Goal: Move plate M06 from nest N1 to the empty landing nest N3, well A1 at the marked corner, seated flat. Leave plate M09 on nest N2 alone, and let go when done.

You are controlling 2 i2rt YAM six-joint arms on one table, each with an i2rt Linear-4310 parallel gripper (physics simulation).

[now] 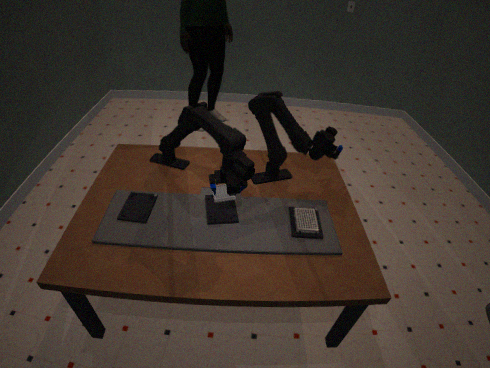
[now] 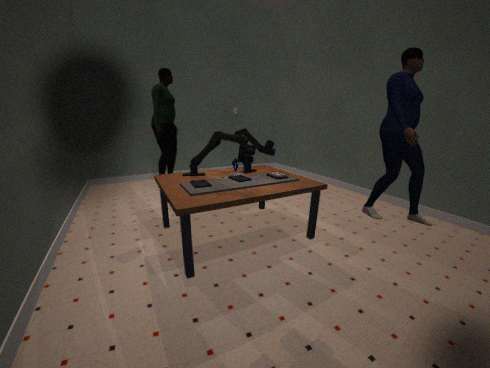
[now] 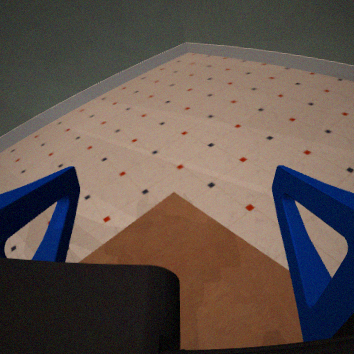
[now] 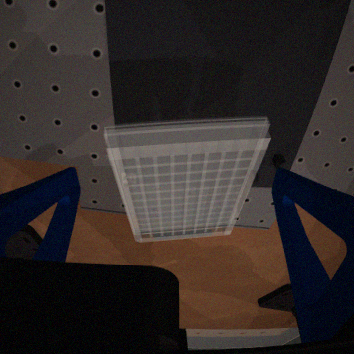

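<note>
A clear well plate (image 1: pixel 224 194) (image 4: pixel 186 179) sits tipped up at the back edge of the middle dark nest (image 1: pixel 221 215) (image 4: pixel 218 70), not flat, with its near end over the mat edge. I cannot read its label. My right gripper (image 1: pixel 222 189) (image 4: pixel 175 178) (image 2: pixel 236 163) is open and straddles this plate without touching it. A white well plate (image 1: pixel 306 220) (image 2: pixel 276 174) lies flat on the right nest (image 1: pixel 292 226). The left nest (image 1: pixel 137 207) (image 2: pixel 200 183) is bare. My left gripper (image 1: pixel 337 151) (image 3: pixel 175 176) (image 2: pixel 272 151) is open and empty, held over the table's far right corner.
The nests sit on a grey pegboard mat (image 1: pixel 261 234) (image 4: pixel 53 88) on a wooden table (image 1: pixel 213 277) (image 3: pixel 211 267). A person in green (image 2: pixel 164 118) (image 1: pixel 205 51) stands behind the table. A person in blue (image 2: pixel 400 131) walks at the right.
</note>
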